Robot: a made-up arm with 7 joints.
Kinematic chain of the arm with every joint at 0, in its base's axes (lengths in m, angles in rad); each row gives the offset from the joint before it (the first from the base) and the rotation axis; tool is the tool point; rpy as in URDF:
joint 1: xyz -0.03 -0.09 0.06 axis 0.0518 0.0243 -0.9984
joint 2: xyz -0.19 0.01 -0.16 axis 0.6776 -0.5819 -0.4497
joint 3: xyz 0 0 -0.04 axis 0.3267 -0.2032 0.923
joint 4: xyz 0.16 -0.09 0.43 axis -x
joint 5: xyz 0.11 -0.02 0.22 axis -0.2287 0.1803 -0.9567
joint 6: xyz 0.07 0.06 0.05 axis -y
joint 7: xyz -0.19 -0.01 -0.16 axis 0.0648 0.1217 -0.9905
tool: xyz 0.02 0 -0.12 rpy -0.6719 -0.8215 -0.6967
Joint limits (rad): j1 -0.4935..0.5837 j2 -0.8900..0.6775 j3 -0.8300..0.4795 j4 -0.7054..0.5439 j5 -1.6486..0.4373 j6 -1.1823..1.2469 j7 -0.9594..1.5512
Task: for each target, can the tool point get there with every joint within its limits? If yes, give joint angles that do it. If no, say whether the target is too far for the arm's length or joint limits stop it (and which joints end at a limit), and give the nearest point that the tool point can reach.
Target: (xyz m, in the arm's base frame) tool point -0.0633 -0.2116 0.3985
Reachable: yes | joints 0.2596 -0.3817 -0.7149 -0.2639 -1.4139 -0.6869 0.6108
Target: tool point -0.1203 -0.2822 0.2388
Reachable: yes | joints 0.2676 0.5323 -0.1246 0.3145 -0.6421 0.4237 0.0317
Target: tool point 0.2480 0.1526 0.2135
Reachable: yes | joints -0.1460 -0.2859 -0.3904 -0.1112 -0.9508 1.0402 0.1065
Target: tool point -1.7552 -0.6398 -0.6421
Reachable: no: too far | nearest point -0.7073 -0.3078 0.0409 | short by 1.294 m
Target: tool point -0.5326 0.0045 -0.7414
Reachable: no: joint limits stop it (at a limit: joint 1, joint 2, joint 4, joint 6, joint 7) | nearest point -0.1888 0.2938 -0.1650 | short by 0.731 m
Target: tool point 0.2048 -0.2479 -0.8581
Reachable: no: joint limits stop it (at a limit: joint 1, joint 2, joint 3, joint 4, joint 6, joint 7) | nearest point 0.3229 -0.0643 -0.2094 | short by 0.684 m
